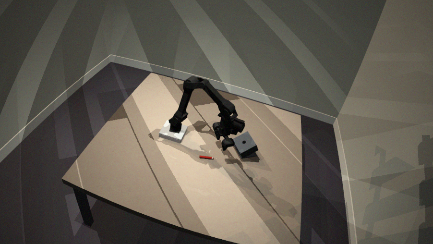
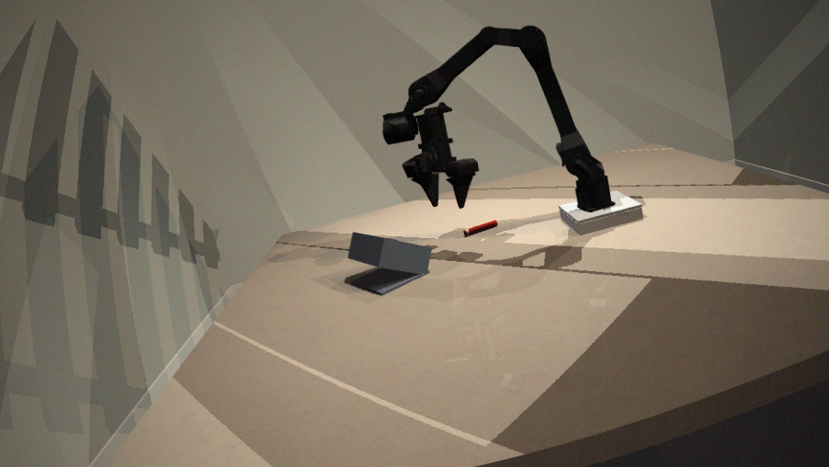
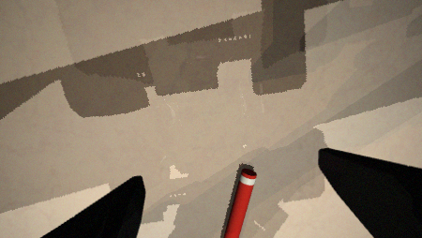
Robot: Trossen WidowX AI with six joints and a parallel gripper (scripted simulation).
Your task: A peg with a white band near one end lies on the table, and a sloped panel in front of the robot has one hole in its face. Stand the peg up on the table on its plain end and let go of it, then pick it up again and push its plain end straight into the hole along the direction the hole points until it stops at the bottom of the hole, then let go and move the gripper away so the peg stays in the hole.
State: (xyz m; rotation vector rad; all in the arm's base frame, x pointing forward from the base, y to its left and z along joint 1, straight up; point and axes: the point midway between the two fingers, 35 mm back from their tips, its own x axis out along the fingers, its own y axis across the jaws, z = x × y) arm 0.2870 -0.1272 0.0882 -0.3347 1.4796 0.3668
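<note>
The red peg lies 5 cm behind my gripper tip, 4 cm to the right of it and 8 cm below it. From my gripper tip the other things lie so: dark flat foot: 17 cm ahead, 9 cm to the left, 8 cm below; then sloped panel: 15 cm ahead, 9 cm to the left, 4 cm below.
</note>
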